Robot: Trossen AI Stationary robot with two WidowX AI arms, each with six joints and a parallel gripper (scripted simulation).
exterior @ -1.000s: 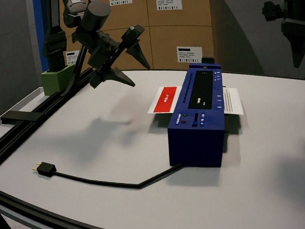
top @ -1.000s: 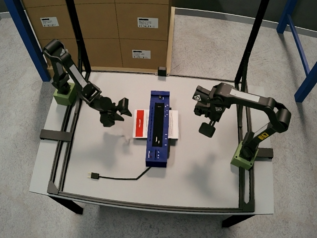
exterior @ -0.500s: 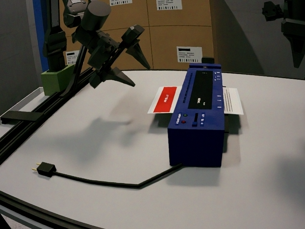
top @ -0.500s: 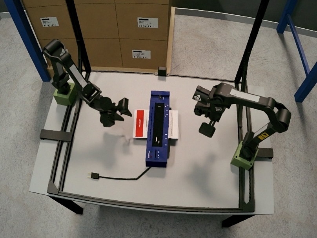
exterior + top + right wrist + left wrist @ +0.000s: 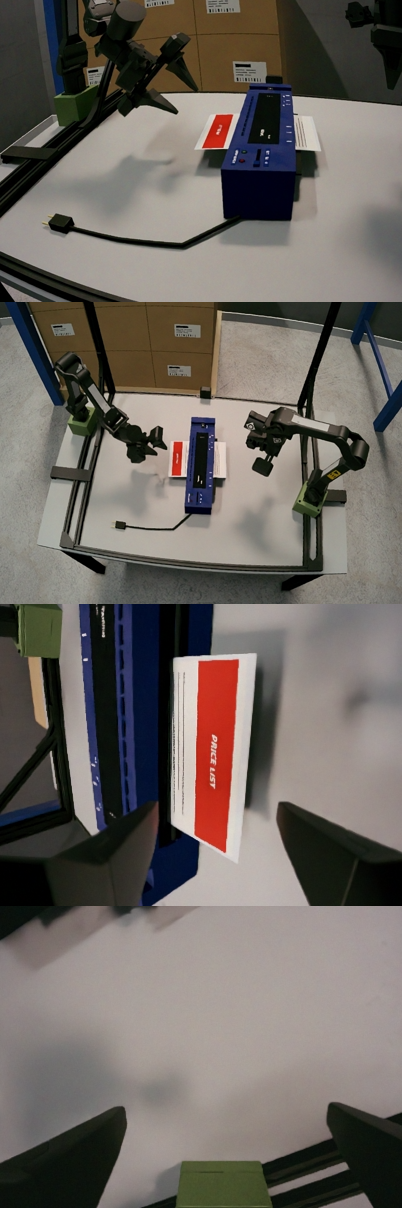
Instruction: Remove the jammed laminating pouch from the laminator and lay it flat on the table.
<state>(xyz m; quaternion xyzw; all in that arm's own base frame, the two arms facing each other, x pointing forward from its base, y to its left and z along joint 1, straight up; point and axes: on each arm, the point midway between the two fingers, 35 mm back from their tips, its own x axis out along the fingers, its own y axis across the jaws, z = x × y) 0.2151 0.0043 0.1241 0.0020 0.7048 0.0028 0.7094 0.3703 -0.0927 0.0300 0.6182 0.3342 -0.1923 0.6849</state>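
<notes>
The release key is 11 cm behind my left hand, 28 cm to the right of it and 12 cm below it. Round my left hand: plug (37 cm ahead, 44 cm to the right, 19 cm below).
</notes>
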